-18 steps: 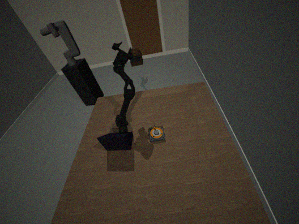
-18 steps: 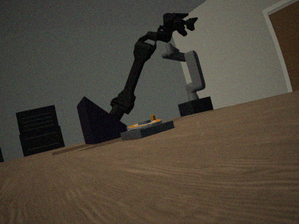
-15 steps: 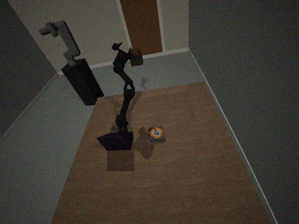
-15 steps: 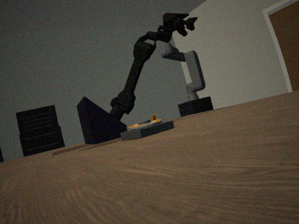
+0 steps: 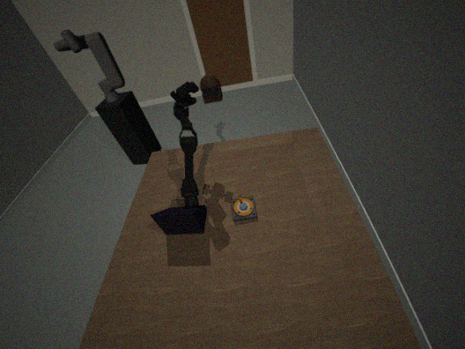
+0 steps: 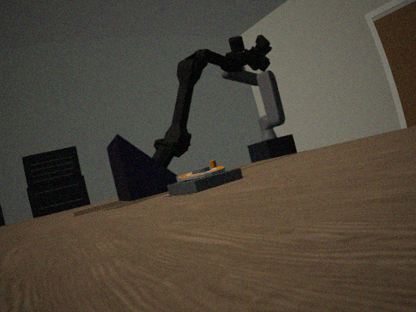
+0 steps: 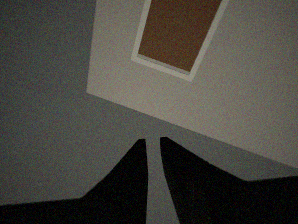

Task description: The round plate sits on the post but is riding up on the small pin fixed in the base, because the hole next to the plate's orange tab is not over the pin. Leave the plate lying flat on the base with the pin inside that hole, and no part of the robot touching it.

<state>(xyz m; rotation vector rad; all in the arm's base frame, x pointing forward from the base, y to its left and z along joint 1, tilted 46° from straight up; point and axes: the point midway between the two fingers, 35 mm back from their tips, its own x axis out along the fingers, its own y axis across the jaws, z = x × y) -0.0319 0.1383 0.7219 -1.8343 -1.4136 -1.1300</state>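
My gripper tip is 33 cm short of the base, 62 cm to the left of it and 46 cm above it.
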